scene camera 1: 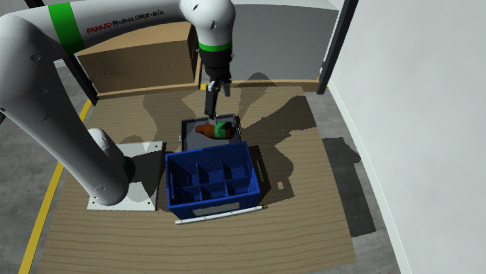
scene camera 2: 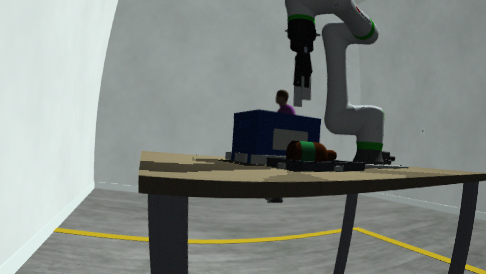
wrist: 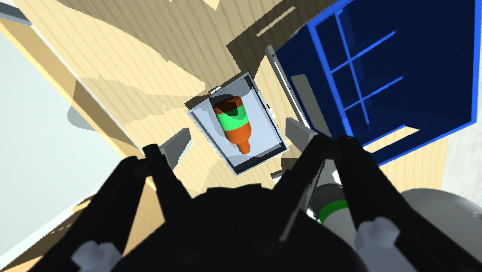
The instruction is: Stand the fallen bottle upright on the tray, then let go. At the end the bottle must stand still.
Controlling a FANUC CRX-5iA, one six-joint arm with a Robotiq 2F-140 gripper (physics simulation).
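Seen in the pictures: gripper, fingertip midpoint: [scene camera 1: 220,109] [scene camera 2: 301,103] [wrist: 237,131]; arm's base at its link origin: [scene camera 2: 368,163] [wrist: 325,198].
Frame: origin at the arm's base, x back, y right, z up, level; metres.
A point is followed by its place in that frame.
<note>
The brown bottle [scene camera 1: 219,130] @(x -0.429, y -0.174, z 0.060 m) [scene camera 2: 307,151] @(x -0.439, y -0.234, z 0.041 m) [wrist: 235,123] @(x -0.423, y -0.194, z 0.069 m) with a green band lies on its side in the shallow tray [scene camera 1: 188,142] @(x -0.289, y -0.158, z -0.004 m) [scene camera 2: 327,166] @(x -0.404, y -0.295, z 0.004 m) [wrist: 261,117] @(x -0.392, y -0.126, z -0.005 m). Its neck points left in scene camera 1, right in scene camera 2 and toward the bottom of the wrist view. My gripper [scene camera 1: 220,106] @(x -0.440, y -0.180, z 0.182 m) [scene camera 2: 302,97] @(x -0.440, y -0.180, z 0.182 m) [wrist: 237,131] @(x -0.440, y -0.180, z 0.182 m) is open and empty. It hangs above the tray, clear of the bottle. In the wrist view the fingertips are on either side of the tray, with the bottle between them in the picture but well below.
A blue divided crate [scene camera 1: 212,207] @(x -0.423, y 0.159, z 0.102 m) [scene camera 2: 257,135] @(x -0.529, y -0.048, z 0.082 m) [wrist: 345,120] @(x -0.386, y -0.017, z 0.165 m) stands close beside the tray and rises higher than it. The robot's base plate [scene camera 1: 145,200] @(x -0.147, y 0.116, z 0.003 m) is to the left in scene camera 1. Cardboard boxes [scene camera 1: 140,60] stand beyond the far table edge.
</note>
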